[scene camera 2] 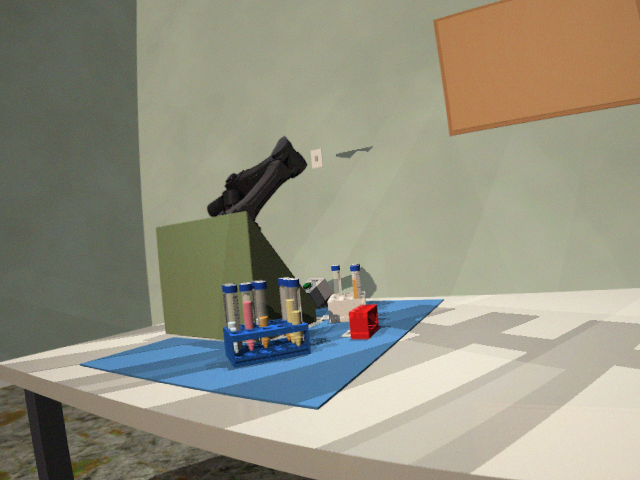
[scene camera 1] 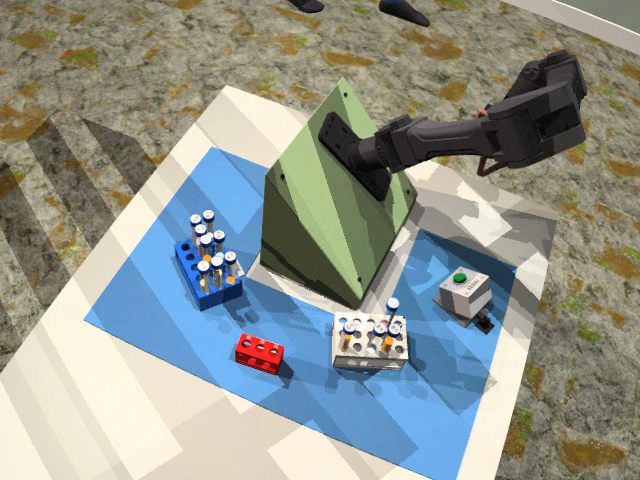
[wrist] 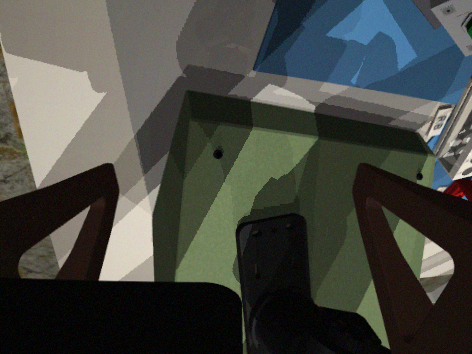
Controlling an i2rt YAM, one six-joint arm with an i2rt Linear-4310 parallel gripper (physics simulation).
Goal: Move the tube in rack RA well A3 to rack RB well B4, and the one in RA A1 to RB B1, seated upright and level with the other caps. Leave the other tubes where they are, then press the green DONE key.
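Where they show: gripper, fingertip midpoint: (scene camera 1: pixel 477 160) (wrist: pixel 235 176); arm's base at its link origin: (scene camera 2: pixel 214 259) (scene camera 1: pixel 355 158) (wrist: pixel 276 314).
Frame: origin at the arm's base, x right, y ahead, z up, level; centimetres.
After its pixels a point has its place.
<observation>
My gripper (wrist: pixel 235 176) @[x -22.8, y -8.8, z 1.0 cm] is open and empty, high above the green wedge; in scene camera 1 its fingers are mostly hidden behind the arm. A blue rack (scene camera 1: pixel 219 298) @[x 15.0, y 30.2, z -14.6 cm] (scene camera 2: pixel 279 330) @[x 21.3, y 29.6, z -12.1 cm] holds several blue-capped tubes. A white rack (scene camera 1: pixel 336 356) @[x -8.8, y 34.5, z -12.3 cm] (scene camera 2: pixel 338 308) @[x -6.7, y 28.7, z -13.6 cm] (wrist: pixel 446 161) @[x -6.5, y 27.1, z -14.7 cm] holds a few upright tubes, with caps at the front left (scene camera 1: pixel 349 327) @[x -9.3, y 32.8, z -4.3 cm], near the middle (scene camera 1: pixel 379 329) @[x -14.1, y 31.3, z -4.3 cm], at the right (scene camera 1: pixel 394 330) @[x -16.5, y 30.6, z -4.3 cm] and at the back right (scene camera 1: pixel 392 303) @[x -14.9, y 25.7, z -4.3 cm]. A small label (wrist: pixel 440 121) @[x -11.9, y 23.0, z -16.6 cm] beside it seems to read RB. Well letters are too small to read. The green DONE key (scene camera 1: pixel 459 277) @[x -26.0, y 11.7, z -9.8 cm] (scene camera 2: pixel 307 285) @[x -25.6, y 12.0, z -10.1 cm] tops a grey box.
A green wedge (scene camera 1: pixel 310 217) @[x 3.1, y 17.5, z 0.6 cm] (scene camera 2: pixel 201 279) @[x 9.4, y 3.8, z -4.1 cm] (wrist: pixel 280 150) @[x -11.4, y 0.1, z -11.7 cm] carries the arm's base between the racks. A small red three-hole block (scene camera 1: pixel 267 349) @[x 2.7, y 37.9, z -11.8 cm] (scene camera 2: pixel 360 322) @[x 7.9, y 38.7, z -13.7 cm] (wrist: pixel 460 190) @[x 1.4, y 37.5, z -15.5 cm] sits between the racks toward the front. The racks and key box stand on a blue mat (scene camera 1: pixel 310 397) @[x -6.8, y 41.5, z -16.8 cm] (scene camera 2: pixel 320 392) @[x 33.3, y 41.6, z -16.8 cm].
</observation>
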